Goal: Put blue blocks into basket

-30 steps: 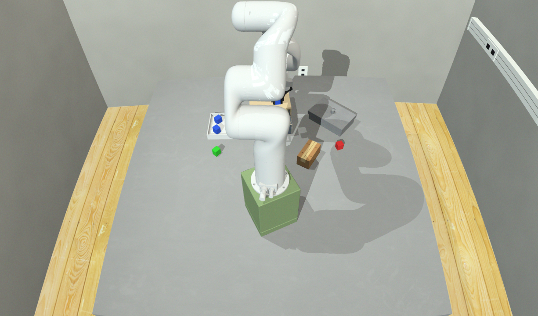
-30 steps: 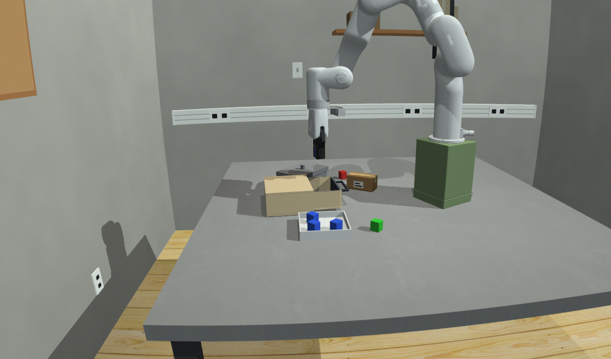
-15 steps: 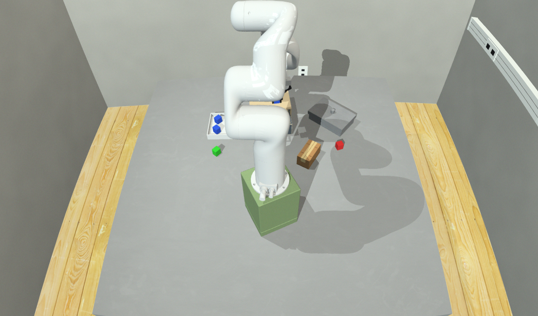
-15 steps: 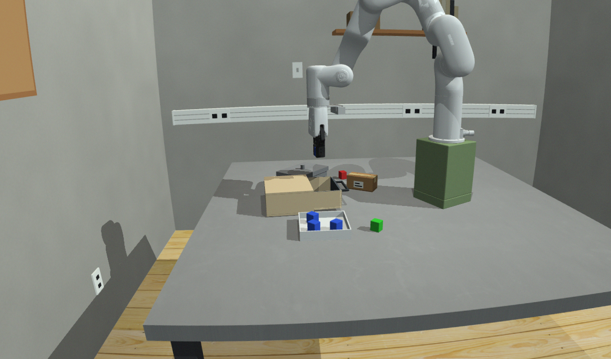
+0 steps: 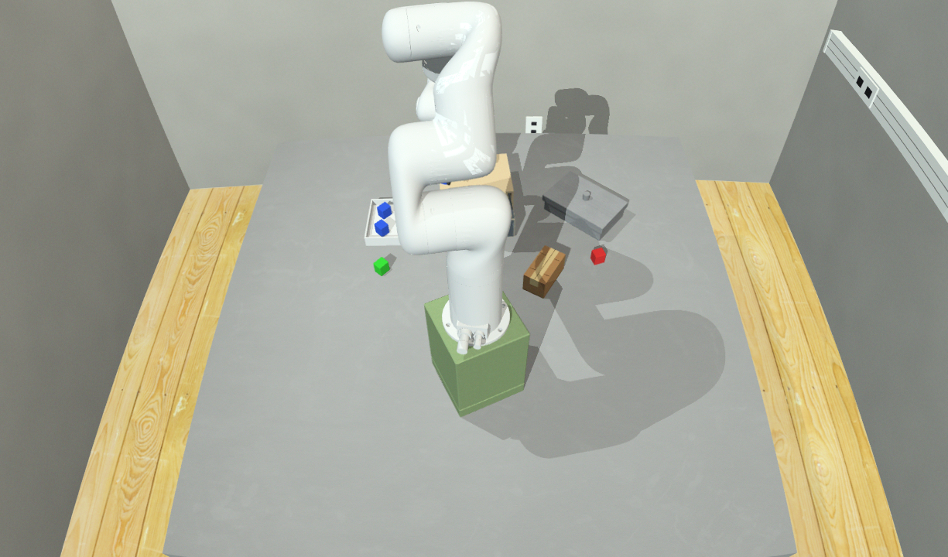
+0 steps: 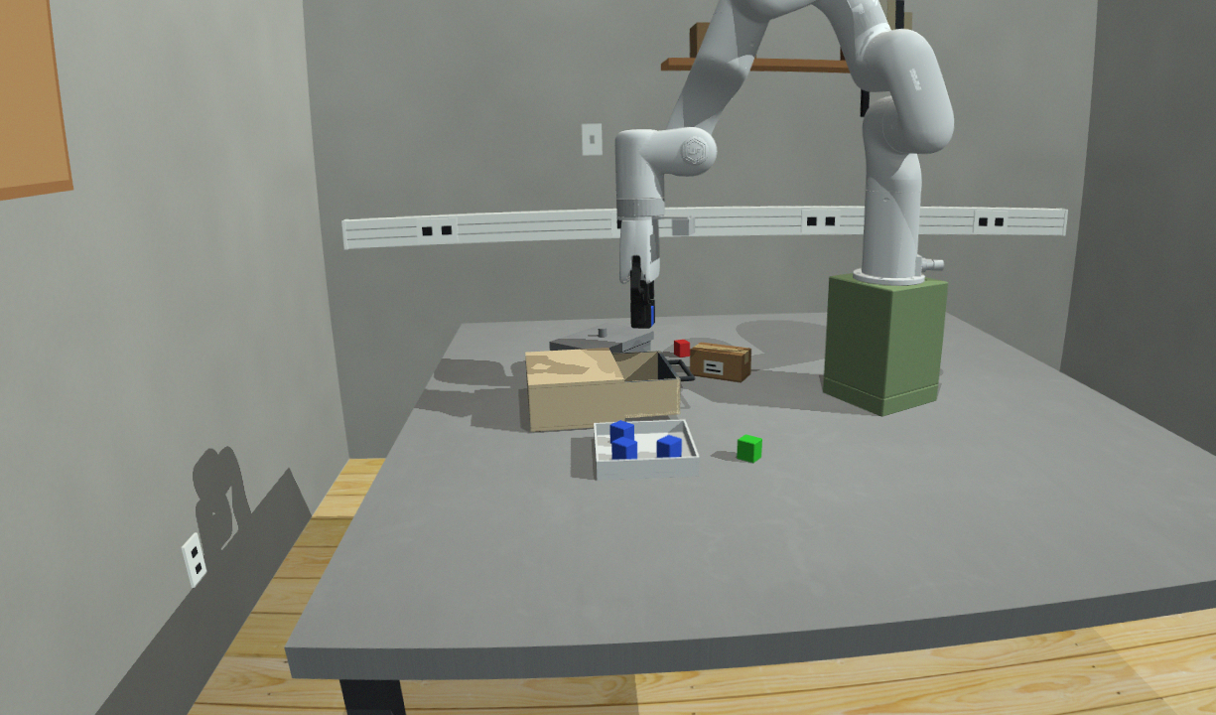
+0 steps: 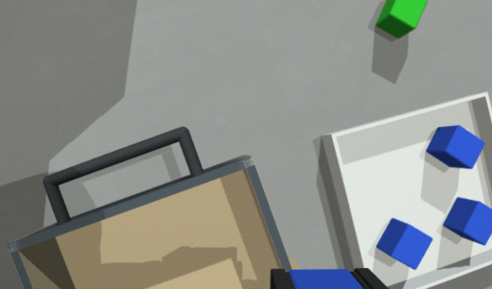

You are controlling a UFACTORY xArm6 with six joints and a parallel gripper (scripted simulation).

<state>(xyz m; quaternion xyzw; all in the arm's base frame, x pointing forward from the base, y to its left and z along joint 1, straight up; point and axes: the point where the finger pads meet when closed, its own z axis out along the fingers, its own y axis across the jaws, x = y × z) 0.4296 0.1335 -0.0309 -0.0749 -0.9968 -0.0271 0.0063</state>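
My gripper is now 140 mm to the right of the white basket and 180 mm above it. Also, from my hand: light wooden cabinet: 70 mm ahead, 70 mm to the right, 150 mm below; brown cardboard box: 140 mm behind, 260 mm to the right, 150 mm below; grey metal lid: 100 mm ahead, 350 mm to the right, 140 mm below.
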